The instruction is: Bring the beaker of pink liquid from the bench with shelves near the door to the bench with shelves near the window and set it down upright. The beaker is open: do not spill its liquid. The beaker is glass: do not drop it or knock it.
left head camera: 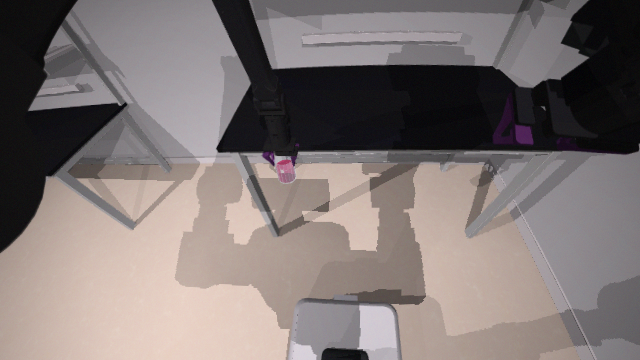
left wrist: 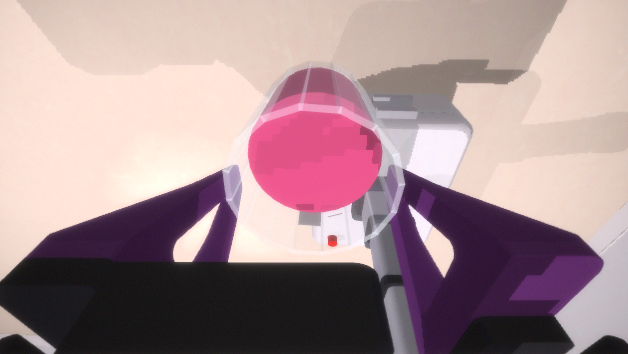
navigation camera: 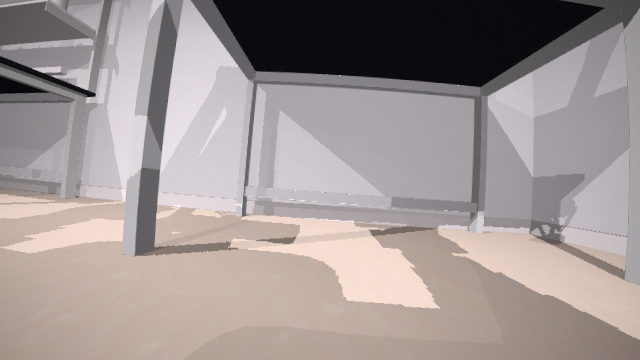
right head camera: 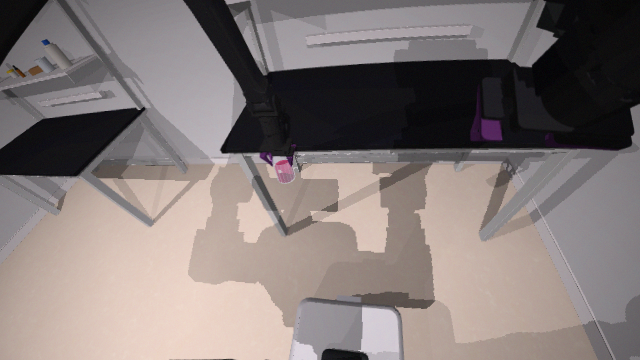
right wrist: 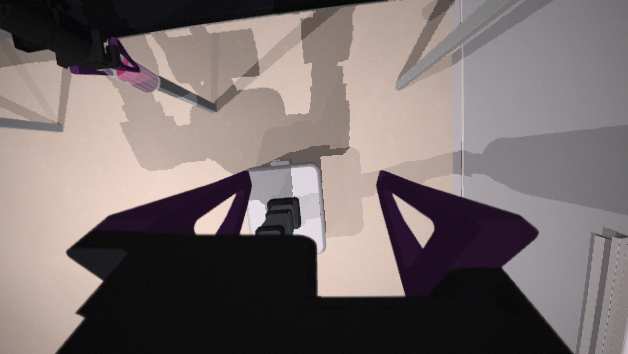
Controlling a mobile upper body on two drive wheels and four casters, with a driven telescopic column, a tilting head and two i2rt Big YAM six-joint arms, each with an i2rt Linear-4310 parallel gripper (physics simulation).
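The glass beaker of pink liquid (left head camera: 286, 171) (right head camera: 285, 171) (left wrist: 315, 155) (right wrist: 142, 80) is between the purple fingers of my left gripper (left head camera: 281, 156) (right head camera: 278, 156), which is shut on it. It looks roughly upright, with pink liquid inside. It shows just in front of the front edge of a black-topped bench (left head camera: 350, 110) (right head camera: 360, 107), near that bench's left corner. Floor and robot base show behind it in the left wrist view. Neither door nor window shows. My right gripper (right wrist: 314, 177) is open and empty, and appears over the bench's right part in the head views.
A second black bench (left head camera: 75, 127) (right head camera: 70, 140) stands at the left, with bottles on its shelf (right head camera: 75, 67). The near bench's leg (left head camera: 260, 200) (navigation camera: 142, 185) stands at front left, another leg (left head camera: 505, 200) at front right. A wall (left head camera: 590, 210) bounds the right side.
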